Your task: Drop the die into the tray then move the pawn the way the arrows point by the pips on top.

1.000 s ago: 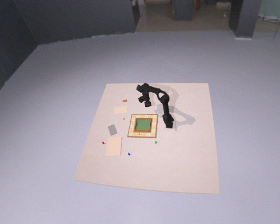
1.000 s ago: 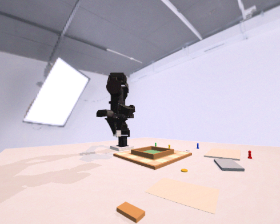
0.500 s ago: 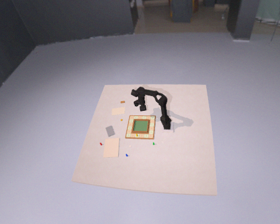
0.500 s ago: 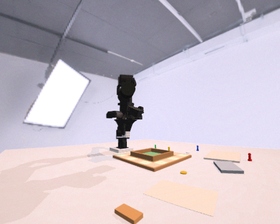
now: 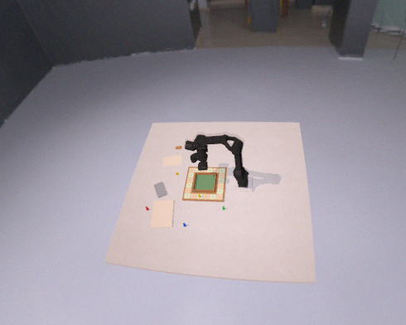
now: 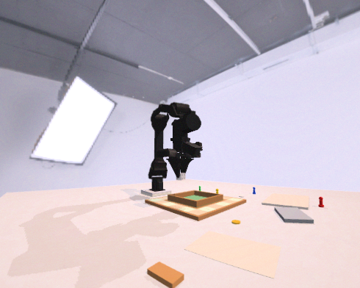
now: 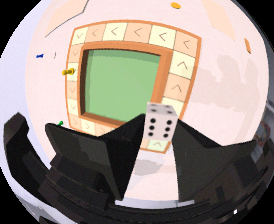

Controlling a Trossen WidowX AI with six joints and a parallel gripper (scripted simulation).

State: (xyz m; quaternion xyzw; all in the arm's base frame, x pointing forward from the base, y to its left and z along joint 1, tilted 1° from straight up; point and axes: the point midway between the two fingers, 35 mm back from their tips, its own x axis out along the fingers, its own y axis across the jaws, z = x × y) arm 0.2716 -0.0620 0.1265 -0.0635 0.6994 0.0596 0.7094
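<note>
Now: gripper tip 1 cm short of the yellow pawn, 19 cm to the right of it and 8 cm above it. From my gripper tip the other things lie so: yellow disc (22 cm ahead, 1 cm to the left, 10 cm below); white die (right at my gripper tip); green pawn (16 cm behind, 26 cm to the left, 9 cm below).
</note>
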